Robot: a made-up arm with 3 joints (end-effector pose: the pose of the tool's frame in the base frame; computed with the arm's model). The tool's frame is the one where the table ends.
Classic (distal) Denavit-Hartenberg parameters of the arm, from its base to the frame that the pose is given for. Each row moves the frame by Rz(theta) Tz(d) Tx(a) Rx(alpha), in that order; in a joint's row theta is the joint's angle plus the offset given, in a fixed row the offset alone. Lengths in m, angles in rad.
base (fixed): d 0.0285  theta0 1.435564  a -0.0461  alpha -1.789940
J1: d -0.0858  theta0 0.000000  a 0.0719  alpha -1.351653
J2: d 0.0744  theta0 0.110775  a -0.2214  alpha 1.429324
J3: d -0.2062  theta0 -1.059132  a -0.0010  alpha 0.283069
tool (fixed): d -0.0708  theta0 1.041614  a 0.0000  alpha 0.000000
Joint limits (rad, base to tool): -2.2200..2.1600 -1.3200..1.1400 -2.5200..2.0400
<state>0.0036 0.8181 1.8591</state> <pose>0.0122 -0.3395 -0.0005 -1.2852 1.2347 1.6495</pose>
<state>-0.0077 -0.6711 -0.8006</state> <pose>0.4166 -0.0574 0.0164 -0.0904 -1.9227 1.0498</pose>
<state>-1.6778 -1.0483 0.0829</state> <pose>0.3499 0.0055 0.2920 0.0424 -2.9764 -0.0299</pose>
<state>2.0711 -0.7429 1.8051</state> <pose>0.3834 -0.2317 0.1432 0.2847 -1.6198 -1.1946</pose>
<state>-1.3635 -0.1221 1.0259</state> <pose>0.3734 -0.0150 -0.0598 -0.9354 -1.6033 1.0904</pose>
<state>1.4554 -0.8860 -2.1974</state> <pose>0.4148 -0.1829 0.0121 -0.1717 -1.1651 0.6587</pose>
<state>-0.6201 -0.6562 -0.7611</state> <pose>0.4134 -0.0090 0.0568 0.2858 -2.2561 0.5488</pose>
